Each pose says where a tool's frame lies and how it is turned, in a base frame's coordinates. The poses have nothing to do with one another.
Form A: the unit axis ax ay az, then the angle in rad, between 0 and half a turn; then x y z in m.
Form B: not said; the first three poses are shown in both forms.
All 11 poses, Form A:
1: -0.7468 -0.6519 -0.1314 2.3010 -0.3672 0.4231 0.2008
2: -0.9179 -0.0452 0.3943 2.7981 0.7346 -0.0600 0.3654
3: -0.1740 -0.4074 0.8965 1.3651 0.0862 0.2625 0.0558
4: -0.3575 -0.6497 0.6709 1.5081 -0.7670 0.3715 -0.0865
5: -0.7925 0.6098 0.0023 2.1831 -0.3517 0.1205 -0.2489
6: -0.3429 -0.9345 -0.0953 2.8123 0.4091 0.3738 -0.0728
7: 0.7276 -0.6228 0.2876 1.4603 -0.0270 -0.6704 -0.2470
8: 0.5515 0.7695 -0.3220 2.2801 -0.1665 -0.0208 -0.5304
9: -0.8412 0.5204 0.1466 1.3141 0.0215 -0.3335 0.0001
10: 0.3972 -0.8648 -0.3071 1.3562 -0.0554 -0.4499 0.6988
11: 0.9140 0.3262 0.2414 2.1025 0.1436 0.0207 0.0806
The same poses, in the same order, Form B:
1: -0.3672 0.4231 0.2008 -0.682 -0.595 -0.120 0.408
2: 0.7346 -0.0600 0.3654 -0.904 -0.045 0.388 0.171
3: 0.0862 0.2625 0.0558 -0.110 -0.257 0.565 0.776
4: -0.7670 0.3715 -0.0865 -0.245 -0.445 0.459 0.729
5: -0.3517 0.1205 -0.2489 -0.703 0.541 0.002 0.461
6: 0.4091 0.3738 -0.0728 -0.338 -0.922 -0.094 0.164
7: -0.0270 -0.6704 -0.2470 0.485 -0.415 0.192 0.745
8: -0.1665 -0.0208 -0.5304 0.501 0.699 -0.293 0.418
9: 0.0215 -0.3335 0.0001 -0.514 0.318 0.090 0.792
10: -0.0554 -0.4499 0.6988 0.249 -0.543 -0.193 0.779
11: 0.1436 0.0207 0.0806 0.793 0.283 0.210 0.496
